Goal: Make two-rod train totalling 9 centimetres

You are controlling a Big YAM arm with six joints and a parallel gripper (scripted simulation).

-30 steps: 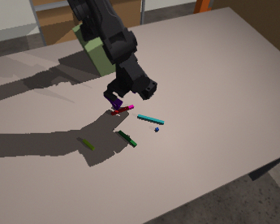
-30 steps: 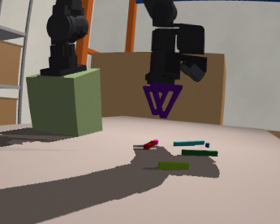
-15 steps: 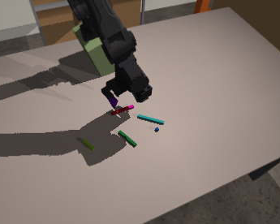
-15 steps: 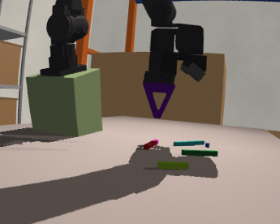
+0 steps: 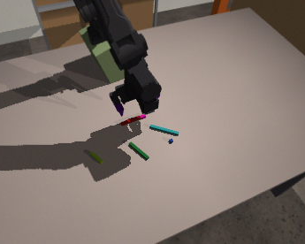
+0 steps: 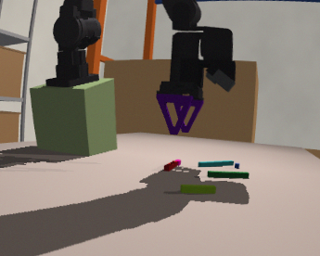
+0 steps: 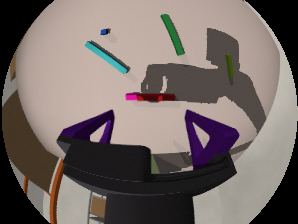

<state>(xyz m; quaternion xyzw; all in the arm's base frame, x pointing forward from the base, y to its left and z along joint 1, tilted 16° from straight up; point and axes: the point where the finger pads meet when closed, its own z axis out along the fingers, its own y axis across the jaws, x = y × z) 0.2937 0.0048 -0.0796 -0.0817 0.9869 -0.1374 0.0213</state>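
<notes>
Right now my hand is 10 mm past the red rod, 10 mm to the left of it and 70 mm above it. From my hand the other things lie so: magenta rod: 10 mm behind, 30 mm to the left, 70 mm below; turquoise rod: 60 mm ahead, 90 mm to the left, 70 mm below; green rod: 110 mm ahead, 20 mm to the right, 70 mm below.
</notes>
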